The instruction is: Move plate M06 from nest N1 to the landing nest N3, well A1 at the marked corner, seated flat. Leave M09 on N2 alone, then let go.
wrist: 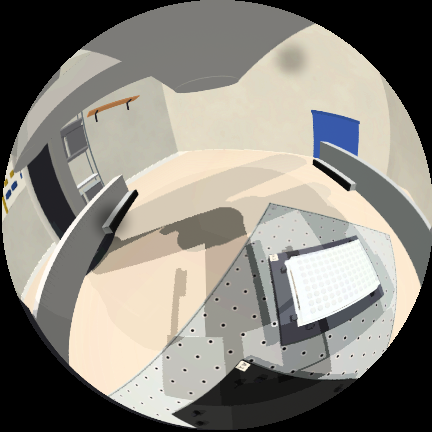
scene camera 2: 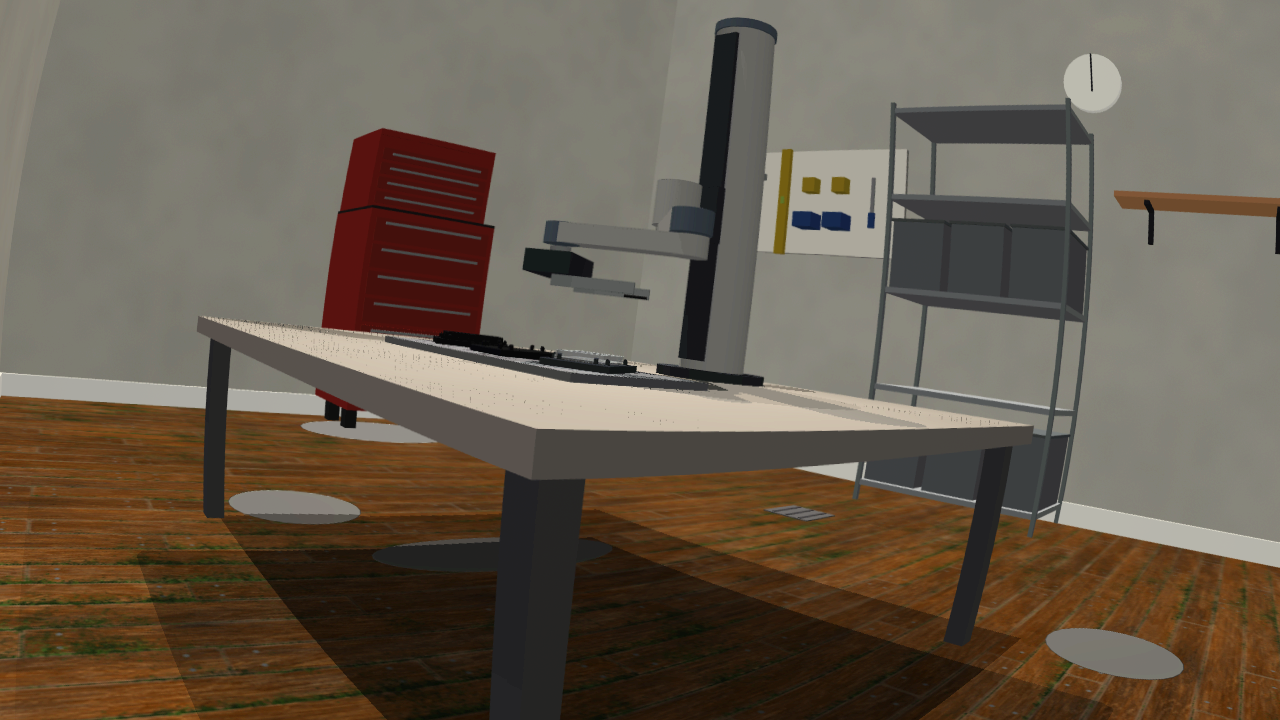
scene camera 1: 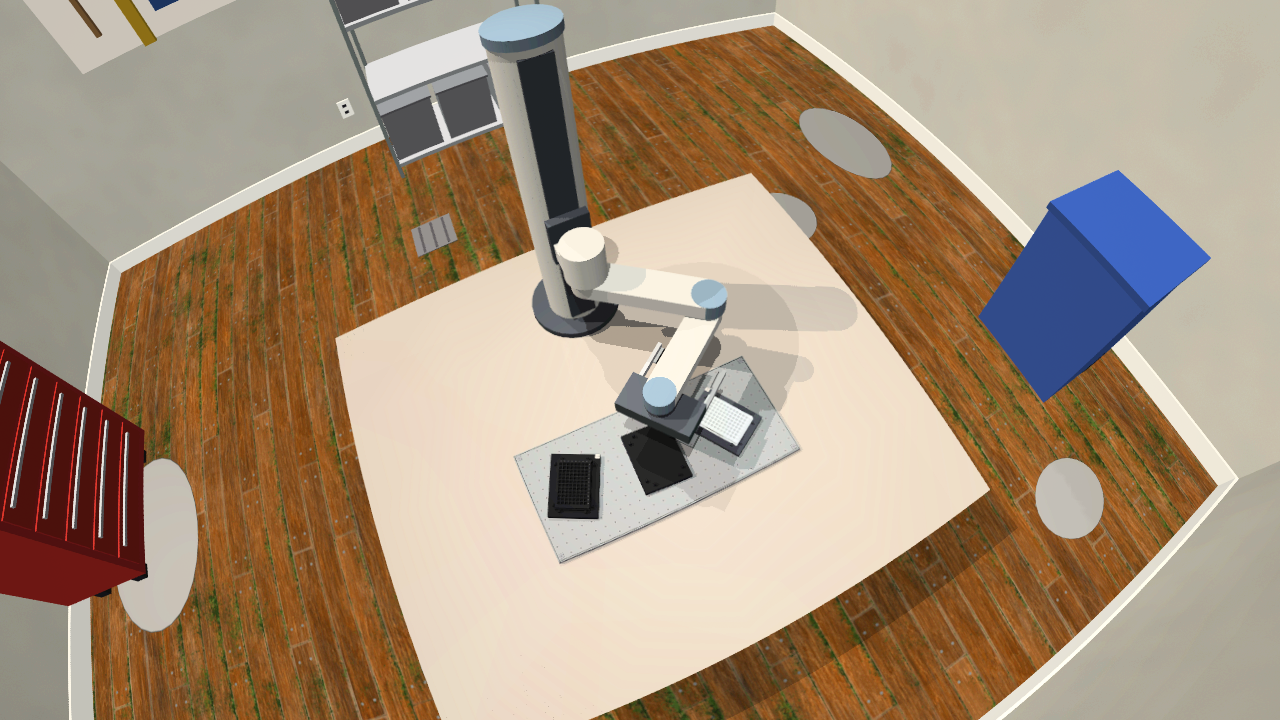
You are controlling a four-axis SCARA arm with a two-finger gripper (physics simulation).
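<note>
My gripper (scene camera 1: 691,360) (wrist: 224,159) is open and empty, its two fingers wide apart, high above the table. In scene camera 2 its fingers (scene camera 2: 617,288) hang well above the nests. A white well plate (scene camera 1: 728,420) (wrist: 334,282) (scene camera 2: 586,356) lies on a dark nest (wrist: 285,335) at the right end of the perforated board. A black well plate (scene camera 1: 573,484) (scene camera 2: 469,338) lies on another nest at the left end. The middle nest (scene camera 1: 656,462) (wrist: 280,400) is bare, with a pale corner mark (wrist: 243,365). Plate names and well A1 cannot be read.
The perforated board (scene camera 1: 537,456) (wrist: 200,370) lies on the cream table (scene camera 1: 429,394) (scene camera 2: 626,407). The arm's column (scene camera 1: 537,161) (scene camera 2: 747,197) stands behind the board. A blue cabinet (scene camera 1: 1074,277) and a red drawer cabinet (scene camera 1: 62,483) (scene camera 2: 411,241) stand off the table.
</note>
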